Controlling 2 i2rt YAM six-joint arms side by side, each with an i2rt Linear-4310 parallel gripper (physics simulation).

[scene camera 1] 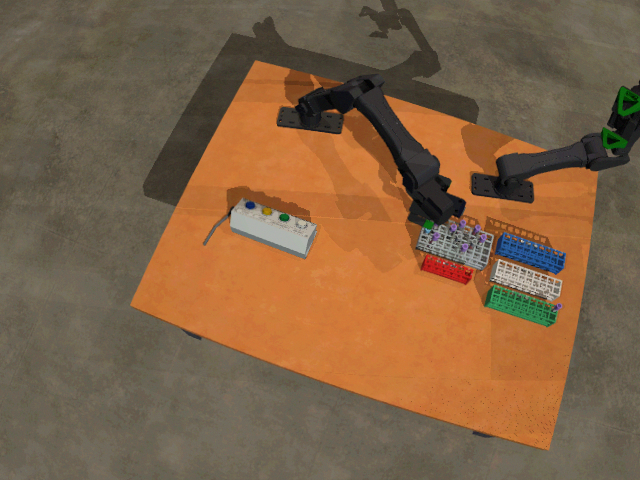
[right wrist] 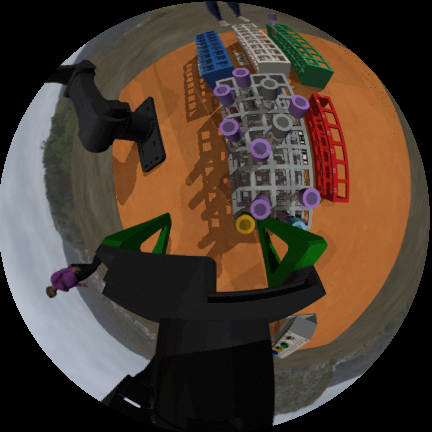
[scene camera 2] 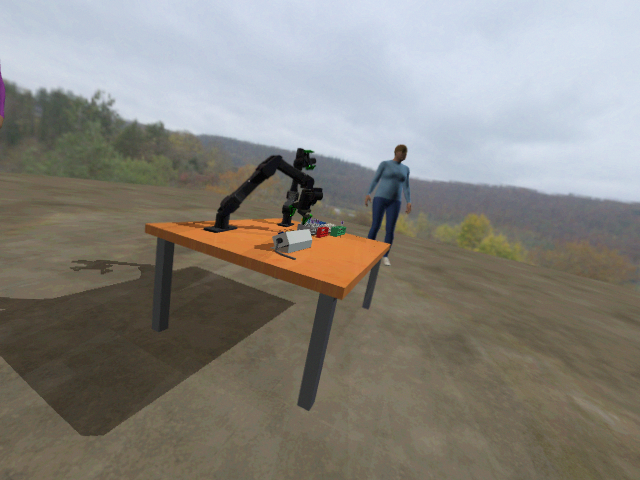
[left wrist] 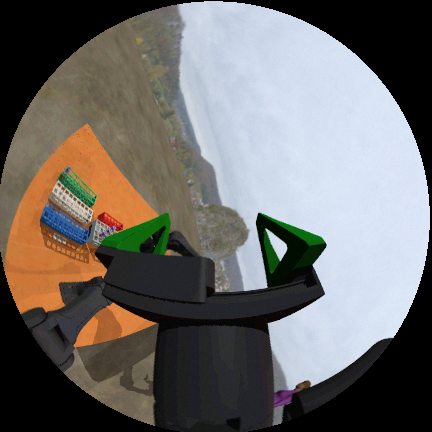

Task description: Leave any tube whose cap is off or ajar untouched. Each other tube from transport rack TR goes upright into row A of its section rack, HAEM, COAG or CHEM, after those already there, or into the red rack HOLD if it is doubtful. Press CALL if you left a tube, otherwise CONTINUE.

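Frame: origin at the left arm's base, x ahead, y left, z up, level; millimetres.
Where they show: left gripper, fingertip midpoint: (scene camera 1: 612, 131) (scene camera 2: 314, 158) (left wrist: 212, 217); right gripper, fingertip midpoint: (right wrist: 213, 217) (scene camera 2: 297, 220); left arm's base at its link origin: (scene camera 1: 502, 188) (right wrist: 147, 129) (scene camera 2: 286, 224) (left wrist: 82, 290); right arm's base at its link origin: (scene camera 1: 310, 121) (scene camera 2: 221, 229).
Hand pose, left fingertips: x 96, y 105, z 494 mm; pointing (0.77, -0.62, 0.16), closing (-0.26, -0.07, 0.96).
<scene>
Each offset is from my left fingertips to the top centre of the thing. "spot": to the spot under its first point. Level surfaces: height alone.
Grey transport rack TR {spot: dx +168, dy -175, dz -461 mm} (scene camera 1: 483, 265) holds several purple-capped tubes {dx +93, dy -277, dz -400 mm} (right wrist: 260, 149), two grey-capped tubes {dx +119, dy -261, dz -400 mm} (right wrist: 283, 125) {dx +128, dy -219, dz -400 mm} (right wrist: 269, 88), a yellow-capped tube {dx +61, dy -335, dz -400 mm} (right wrist: 245, 223) and a light-blue-capped tube {dx +102, dy -346, dz -400 mm} (right wrist: 297, 223), partly hidden. Red rack HOLD (scene camera 1: 445, 273) (right wrist: 341, 200) stands beside it. Blue {dx +115, dy -31, dz -437 mm} (scene camera 1: 553, 264) (right wrist: 217, 75), white (scene camera 1: 553, 291) (right wrist: 275, 67) and green (scene camera 1: 550, 317) (right wrist: 317, 79) section racks stand at the right; their labels are unreadable. A purple-capped tube {dx +279, dy +27, dz -400 mm} (scene camera 1: 558, 306) is at the green rack's end. My right gripper (right wrist: 213, 217) is open, above TR's end. My left gripper (left wrist: 212, 217) (scene camera 1: 621, 119) is open, raised away from the racks.
A button box {dx +130, dy -755, dz -410 mm} (scene camera 1: 268, 235) (scene camera 2: 297, 241) with blue, yellow, green and white buttons stands on the orange table {dz -494 mm} (scene camera 1: 310, 320), a cable at its left end. The right arm reaches over TR's upper left corner in scene camera 1. A person (scene camera 2: 391, 180) stands behind the table.
</scene>
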